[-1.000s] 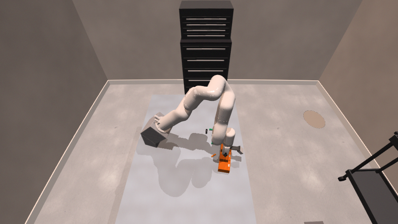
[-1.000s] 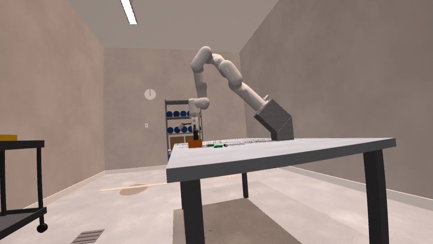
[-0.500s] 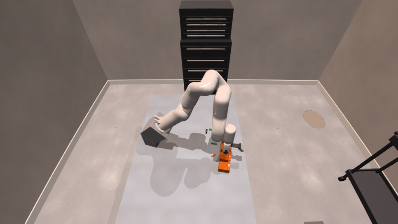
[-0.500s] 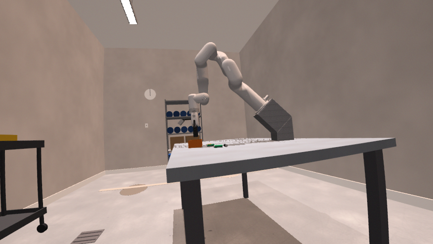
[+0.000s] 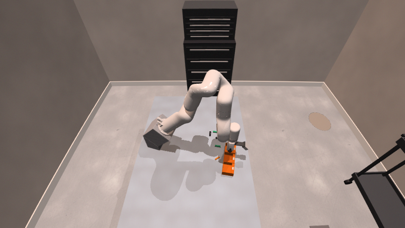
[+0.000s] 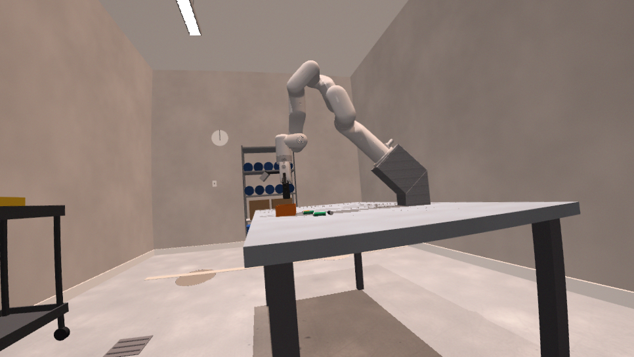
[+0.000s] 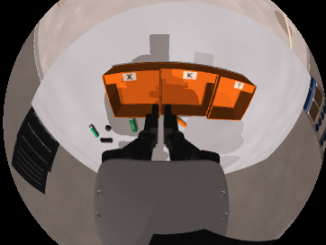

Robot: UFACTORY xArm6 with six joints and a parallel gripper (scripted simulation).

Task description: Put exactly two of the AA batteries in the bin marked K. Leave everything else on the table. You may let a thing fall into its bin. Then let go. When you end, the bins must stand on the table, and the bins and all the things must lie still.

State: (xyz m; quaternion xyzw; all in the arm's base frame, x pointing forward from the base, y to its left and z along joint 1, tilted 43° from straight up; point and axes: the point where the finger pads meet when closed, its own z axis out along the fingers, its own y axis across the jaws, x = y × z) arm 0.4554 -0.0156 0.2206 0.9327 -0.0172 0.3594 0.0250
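My hand is 17 cm past the dark AA battery, 20 cm to the right of it and 9 cm above it. The rest, counted from my hand: orange bin row: 4 cm to the right, 7 cm below; then small orange piece: 9 cm behind, 3 cm to the right, 9 cm below.
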